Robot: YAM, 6 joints.
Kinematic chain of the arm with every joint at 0, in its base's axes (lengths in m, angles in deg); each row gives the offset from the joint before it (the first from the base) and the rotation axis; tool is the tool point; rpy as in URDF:
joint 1: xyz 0 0 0.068 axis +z
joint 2: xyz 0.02 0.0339 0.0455 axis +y
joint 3: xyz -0.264 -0.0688 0 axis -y
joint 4: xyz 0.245 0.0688 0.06 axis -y
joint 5: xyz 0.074 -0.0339 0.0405 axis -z
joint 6: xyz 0.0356 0 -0.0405 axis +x
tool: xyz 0 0 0 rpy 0 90 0
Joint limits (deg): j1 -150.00..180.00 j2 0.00..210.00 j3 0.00..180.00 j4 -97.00..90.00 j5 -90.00..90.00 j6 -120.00..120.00
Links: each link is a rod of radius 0.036 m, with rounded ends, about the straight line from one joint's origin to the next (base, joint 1, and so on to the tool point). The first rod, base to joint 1, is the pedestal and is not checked.
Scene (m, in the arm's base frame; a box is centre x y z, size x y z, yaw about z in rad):
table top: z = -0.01
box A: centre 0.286 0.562 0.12 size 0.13 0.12 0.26 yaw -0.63
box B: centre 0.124 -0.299 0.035 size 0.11 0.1 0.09 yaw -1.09
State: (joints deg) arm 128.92 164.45 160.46 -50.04 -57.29 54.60
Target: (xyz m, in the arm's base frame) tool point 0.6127 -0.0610 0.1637
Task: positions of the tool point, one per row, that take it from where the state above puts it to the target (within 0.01 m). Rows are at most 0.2 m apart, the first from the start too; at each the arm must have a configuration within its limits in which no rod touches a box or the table.
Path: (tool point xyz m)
1: -0.3268 0.4780 0.2741
2: -0.2472 0.4876 0.4016
3: -0.1589 0.4510 0.5226
4: -0.0774 0.3678 0.6239
5: -0.0174 0.2465 0.6940
6: 0.0102 0.1041 0.7252
7: 0.0651 0.2127 0.7012
8: 0.1658 0.2892 0.6524
9: 0.2935 0.3157 0.5811
10: 0.4242 0.2851 0.4913
11: 0.5329 0.2012 0.3879
12: 0.5994 0.0787 0.2768
13: 0.6127 -0.0610 0.1637

